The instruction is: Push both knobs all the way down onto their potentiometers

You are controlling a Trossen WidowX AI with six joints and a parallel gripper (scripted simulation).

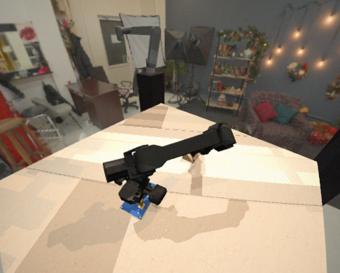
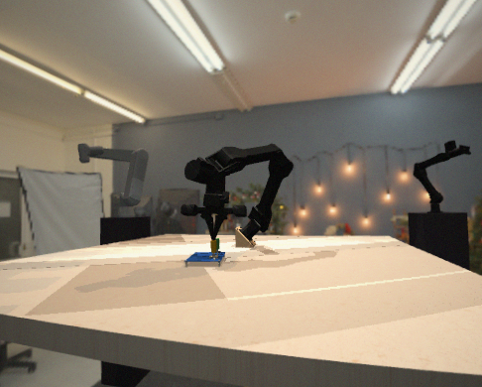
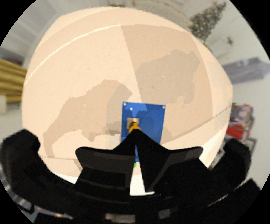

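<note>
Now: the orange-yellow knob 2 cm below my gripper tip. Also, from my gripper tip: green knob: 7 cm behind, 1 cm to the right, 1 cm below.
</note>
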